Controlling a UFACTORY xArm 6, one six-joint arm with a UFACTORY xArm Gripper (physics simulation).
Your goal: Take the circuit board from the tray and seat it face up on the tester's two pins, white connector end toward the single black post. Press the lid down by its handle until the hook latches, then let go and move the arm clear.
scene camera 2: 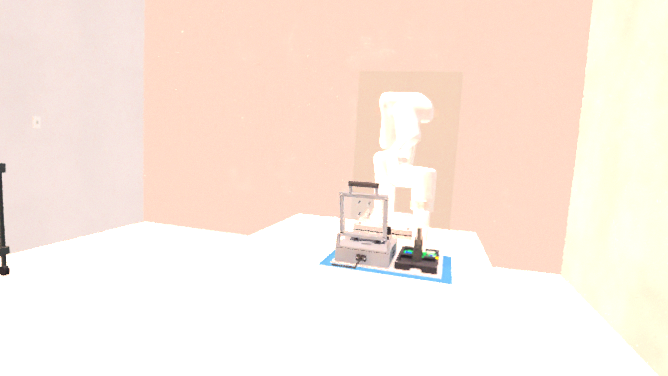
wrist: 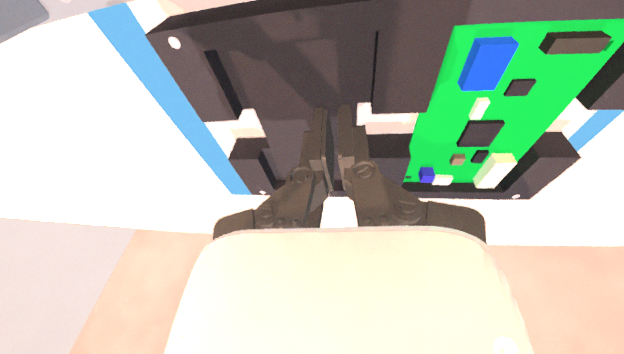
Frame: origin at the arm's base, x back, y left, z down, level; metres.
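Where they show: gripper, fingertip midpoint: (scene camera 2: 416, 261) (wrist: 335, 124).
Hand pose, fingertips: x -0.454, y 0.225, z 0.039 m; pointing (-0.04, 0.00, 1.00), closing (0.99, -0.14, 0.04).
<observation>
After its pixels a point has its place.
The green circuit board (scene camera 2: 429, 254) @(x -0.358, y 0.255, z 0.037 m) (wrist: 447, 115) @(x -0.394, y 0.215, z 0.037 m) lies face up in the right-hand pocket of the black tray (scene camera 2: 415, 266) @(x -0.501, y 0.229, z 0.043 m) (wrist: 185, 80) @(x -0.528, y 0.189, z 0.029 m) in the wrist view. A large white block (wrist: 495, 171) @(x -0.350, y 0.252, z 0.029 m) is at its near end. My gripper (scene camera 2: 418, 259) @(x -0.454, y 0.225, z 0.039 m) (wrist: 335, 124) @(x -0.454, y 0.225, z 0.039 m) is shut with a narrow gap between its fingers and no object visible there. Its tips are low over the empty pocket, left of the board in the wrist view; contact with the tray is unclear. The grey tester (scene camera 2: 367, 254) @(x -0.549, y 0.082, z 0.014 m) stands left of the tray with its lid (scene camera 2: 343, 215) @(x -0.573, y 0.003, z -0.106 m) upright and the dark handle (scene camera 2: 363, 185) @(x -0.598, y 0.069, z -0.209 m) on top. The pins and post are not distinguishable.
A blue-bordered mat (scene camera 2: 446, 272) @(x -0.474, y 0.323, z 0.055 m) (wrist: 165, 100) @(x -0.574, y 0.218, z 0.055 m) lies under the tester and tray. A thin dark bent part (scene camera 2: 359, 261) @(x -0.578, y 0.066, z 0.031 m) is at the tester's front. A grey object (wrist: 20, 19) @(x -0.531, y 0.147, z -0.012 m) shows at the wrist view's upper left corner. The white table (scene camera 2: 250, 300) @(x -0.934, y -0.096, z 0.057 m) extends in front.
</observation>
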